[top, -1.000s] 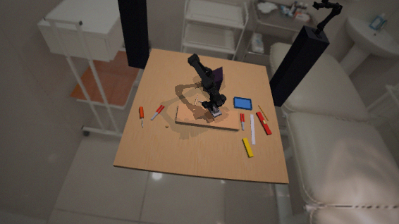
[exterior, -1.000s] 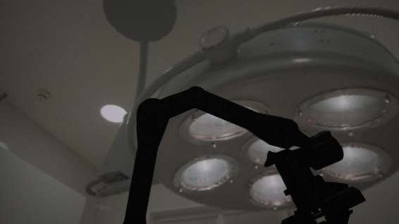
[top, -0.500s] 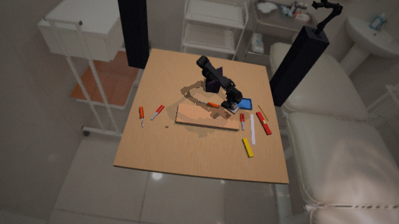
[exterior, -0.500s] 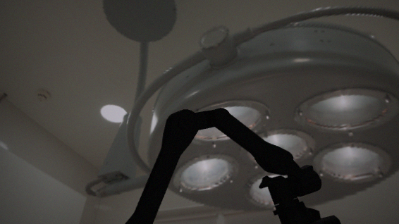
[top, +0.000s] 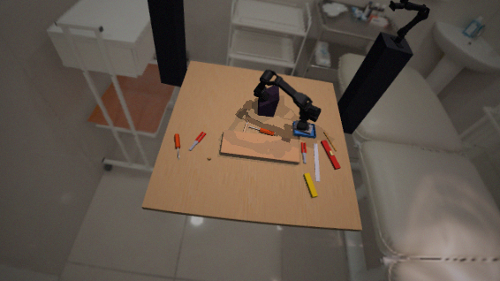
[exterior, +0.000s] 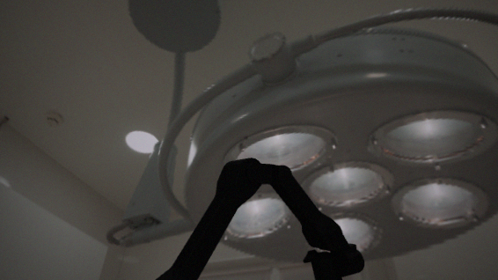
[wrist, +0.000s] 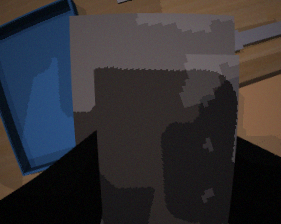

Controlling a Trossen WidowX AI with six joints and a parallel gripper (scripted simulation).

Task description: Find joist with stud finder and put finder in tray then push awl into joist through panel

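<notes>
The green light lies 10 mm behind my gripper tip, 40 mm to the right of it and 30 mm above it. From my gripper tip the other things lie so: blue tray 100 mm behind, 50 mm to the left, 150 mm below; white ruler 140 mm ahead, 140 mm to the left, 160 mm below; stud finder 20 mm to the right, 20 mm above.
</notes>
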